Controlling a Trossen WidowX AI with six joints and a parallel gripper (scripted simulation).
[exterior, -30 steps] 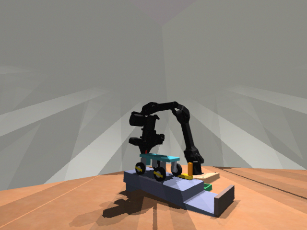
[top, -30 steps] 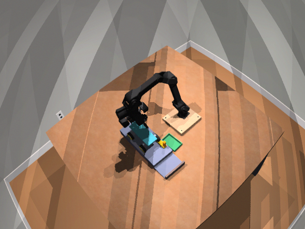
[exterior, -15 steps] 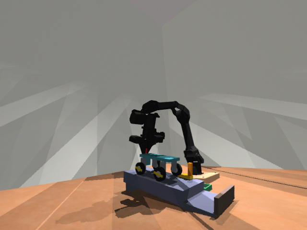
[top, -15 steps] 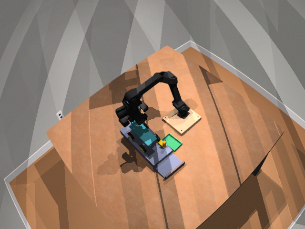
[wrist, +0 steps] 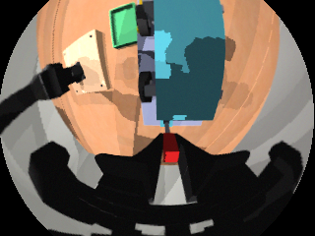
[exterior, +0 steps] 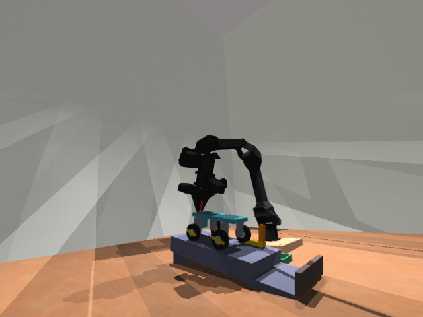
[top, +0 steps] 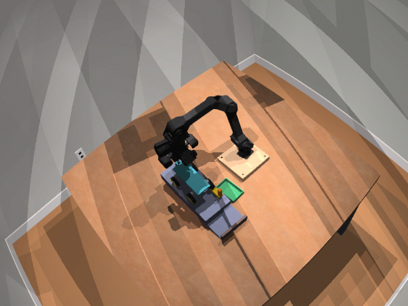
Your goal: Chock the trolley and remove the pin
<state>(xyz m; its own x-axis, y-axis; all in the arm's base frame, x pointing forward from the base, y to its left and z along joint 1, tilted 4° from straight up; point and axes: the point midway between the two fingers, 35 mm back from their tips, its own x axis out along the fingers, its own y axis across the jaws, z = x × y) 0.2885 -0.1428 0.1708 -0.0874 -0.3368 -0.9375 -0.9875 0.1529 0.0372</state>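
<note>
Now: gripper tip 7 cm past the green tray, 23 cm to the right of it and 17 cm above it. From my gripper tip the other things lie so: dark stop wall 8 cm ahead, 38 cm to the left, 13 cm below; yellow chock 21 cm to the left, 8 cm below; trolley 4 cm ahead, 10 cm to the left, 5 cm below.
</note>
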